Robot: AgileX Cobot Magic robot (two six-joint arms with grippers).
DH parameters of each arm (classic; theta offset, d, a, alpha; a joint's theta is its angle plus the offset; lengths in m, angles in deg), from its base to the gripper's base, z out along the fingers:
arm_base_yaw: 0 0.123 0 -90
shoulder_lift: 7.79 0 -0.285 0
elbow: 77.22 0 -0.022 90
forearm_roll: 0 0.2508 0 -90
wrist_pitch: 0 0 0.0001 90
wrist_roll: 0 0.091 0 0
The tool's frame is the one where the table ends.
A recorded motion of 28 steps. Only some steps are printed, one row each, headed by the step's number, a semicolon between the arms.
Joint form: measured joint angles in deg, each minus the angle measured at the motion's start. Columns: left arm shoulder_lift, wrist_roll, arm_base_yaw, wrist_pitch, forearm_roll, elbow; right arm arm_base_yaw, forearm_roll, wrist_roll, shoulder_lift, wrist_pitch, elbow.
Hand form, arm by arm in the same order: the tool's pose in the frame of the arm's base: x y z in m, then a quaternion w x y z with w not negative. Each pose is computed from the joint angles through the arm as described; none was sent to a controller.
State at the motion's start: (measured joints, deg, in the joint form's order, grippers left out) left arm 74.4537 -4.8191 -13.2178 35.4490 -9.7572 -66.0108; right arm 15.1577 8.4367 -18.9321 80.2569 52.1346 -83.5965
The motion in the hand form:
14: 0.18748 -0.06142 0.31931 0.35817 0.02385 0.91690 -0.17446; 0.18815 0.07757 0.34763 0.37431 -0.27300 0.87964 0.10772
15: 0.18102 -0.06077 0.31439 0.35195 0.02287 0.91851 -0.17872; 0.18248 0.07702 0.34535 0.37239 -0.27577 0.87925 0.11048
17: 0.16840 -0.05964 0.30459 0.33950 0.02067 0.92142 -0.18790; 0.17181 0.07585 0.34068 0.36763 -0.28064 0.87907 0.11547
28: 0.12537 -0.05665 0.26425 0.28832 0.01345 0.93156 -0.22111; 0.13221 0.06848 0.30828 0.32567 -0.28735 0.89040 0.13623
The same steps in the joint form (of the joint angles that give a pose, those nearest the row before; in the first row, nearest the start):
14: -17.06 2.39 -0.23 4.51 -6.23 18.66; 2.18 7.18 -4.29 -20.85 -5.01 28.41
15: -18.32 2.65 -0.24 4.81 -7.01 20.31; 2.40 7.49 -4.49 -21.99 -4.74 29.53
17: -20.81 3.17 -0.23 5.46 -8.64 23.52; 2.82 7.96 -4.72 -24.14 -4.11 31.61
28: -29.30 5.26 -0.23 8.00 -14.69 35.23; 3.57 9.95 -4.77 -32.12 -0.91 41.46

